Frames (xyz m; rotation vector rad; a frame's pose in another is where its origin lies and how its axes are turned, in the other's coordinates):
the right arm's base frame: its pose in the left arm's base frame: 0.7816 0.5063 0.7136 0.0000 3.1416 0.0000
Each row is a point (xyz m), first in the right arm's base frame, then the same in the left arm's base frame.
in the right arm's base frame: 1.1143 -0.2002 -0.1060
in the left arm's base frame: -0.3327 0.3061 0.8196
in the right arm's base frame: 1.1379 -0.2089 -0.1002
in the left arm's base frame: -0.3563 0.2974 0.8138
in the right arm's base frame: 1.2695 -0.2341 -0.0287
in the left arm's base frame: -0.4879 0.2722 0.7423
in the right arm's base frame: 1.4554 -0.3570 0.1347
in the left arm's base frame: -0.6738 0.1493 0.5789
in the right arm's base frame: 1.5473 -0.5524 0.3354
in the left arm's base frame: -0.7657 -0.0461 0.3782
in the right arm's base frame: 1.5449 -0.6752 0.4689
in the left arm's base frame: -0.7633 -0.1689 0.2447
